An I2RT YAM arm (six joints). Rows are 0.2 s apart.
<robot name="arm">
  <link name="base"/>
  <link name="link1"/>
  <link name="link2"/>
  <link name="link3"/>
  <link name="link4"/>
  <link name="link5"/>
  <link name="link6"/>
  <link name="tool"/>
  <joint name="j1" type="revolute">
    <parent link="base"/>
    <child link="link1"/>
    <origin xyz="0 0 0.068"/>
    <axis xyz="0 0 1"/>
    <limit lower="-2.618" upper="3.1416"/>
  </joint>
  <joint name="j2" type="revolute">
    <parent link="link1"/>
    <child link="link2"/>
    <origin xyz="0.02 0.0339 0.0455"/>
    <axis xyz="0 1 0"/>
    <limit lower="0" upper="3.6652"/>
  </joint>
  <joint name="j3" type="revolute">
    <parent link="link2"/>
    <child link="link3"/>
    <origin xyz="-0.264 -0.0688 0"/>
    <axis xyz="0 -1 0"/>
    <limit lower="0" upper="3.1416"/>
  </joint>
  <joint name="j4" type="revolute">
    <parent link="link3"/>
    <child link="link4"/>
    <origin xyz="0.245 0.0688 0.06"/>
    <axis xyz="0 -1 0"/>
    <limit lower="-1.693" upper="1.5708"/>
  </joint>
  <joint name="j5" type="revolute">
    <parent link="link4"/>
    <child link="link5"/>
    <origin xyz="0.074 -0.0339 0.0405"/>
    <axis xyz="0 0 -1"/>
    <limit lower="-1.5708" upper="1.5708"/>
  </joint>
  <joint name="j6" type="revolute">
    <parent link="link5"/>
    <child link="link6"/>
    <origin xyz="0.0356 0 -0.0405"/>
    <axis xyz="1 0 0"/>
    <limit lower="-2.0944" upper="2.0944"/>
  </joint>
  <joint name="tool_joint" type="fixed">
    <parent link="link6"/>
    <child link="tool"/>
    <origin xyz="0 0 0" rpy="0 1.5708 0"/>
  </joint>
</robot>
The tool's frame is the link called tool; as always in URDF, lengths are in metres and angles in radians.
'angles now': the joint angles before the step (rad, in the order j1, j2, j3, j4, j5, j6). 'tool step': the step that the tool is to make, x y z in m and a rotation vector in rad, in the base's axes. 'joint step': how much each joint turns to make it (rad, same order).
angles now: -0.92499, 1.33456, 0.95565, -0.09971, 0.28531, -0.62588
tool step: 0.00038, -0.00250, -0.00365, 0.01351, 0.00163, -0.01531
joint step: -0.00307, 0.01379, 0.00155, -0.00304, 0.00764, 0.01225
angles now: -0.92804, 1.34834, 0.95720, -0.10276, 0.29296, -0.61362
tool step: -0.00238, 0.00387, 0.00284, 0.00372, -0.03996, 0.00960
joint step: -0.00156, -0.02288, -0.01068, 0.00156, -0.02588, 0.02604
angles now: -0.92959, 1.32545, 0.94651, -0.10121, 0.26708, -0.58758
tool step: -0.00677, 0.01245, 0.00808, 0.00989, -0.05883, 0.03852
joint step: 0.00001, -0.06601, -0.02150, -0.02448, -0.05837, 0.03072
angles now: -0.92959, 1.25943, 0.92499, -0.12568, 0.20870, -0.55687
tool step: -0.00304, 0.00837, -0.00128, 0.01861, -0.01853, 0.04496
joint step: 0.00305, -0.03527, -0.02602, -0.01389, -0.04910, 0.00464
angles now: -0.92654, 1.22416, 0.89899, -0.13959, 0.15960, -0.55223
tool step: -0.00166, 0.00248, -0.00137, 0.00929, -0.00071, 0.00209
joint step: 0.00000, -0.01071, -0.00924, -0.00919, -0.00464, 0.00460
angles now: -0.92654, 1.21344, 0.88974, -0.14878, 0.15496, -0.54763
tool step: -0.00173, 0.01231, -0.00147, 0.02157, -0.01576, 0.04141
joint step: 0.01837, -0.04440, -0.02912, -0.02453, -0.03224, 0.01230
